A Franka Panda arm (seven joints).
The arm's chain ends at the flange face. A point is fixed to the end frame.
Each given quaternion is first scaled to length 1.
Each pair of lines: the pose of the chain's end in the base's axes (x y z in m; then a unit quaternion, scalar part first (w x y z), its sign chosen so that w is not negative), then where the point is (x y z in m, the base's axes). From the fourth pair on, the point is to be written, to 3 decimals.
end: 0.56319 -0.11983 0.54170 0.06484 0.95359 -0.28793 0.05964
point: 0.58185 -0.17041 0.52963
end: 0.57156 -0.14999 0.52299 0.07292 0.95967 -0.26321 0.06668
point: 0.59282 -0.19981 0.51210
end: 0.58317 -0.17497 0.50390 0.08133 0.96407 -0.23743 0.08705
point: 0.60738 -0.22386 0.49517
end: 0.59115 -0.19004 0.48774 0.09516 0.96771 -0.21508 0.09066
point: 0.617 -0.238 0.480
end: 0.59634 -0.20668 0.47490 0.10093 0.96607 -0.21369 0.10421
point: 0.623 -0.255 0.469
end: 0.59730 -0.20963 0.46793 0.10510 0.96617 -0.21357 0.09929
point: 0.624 -0.258 0.462
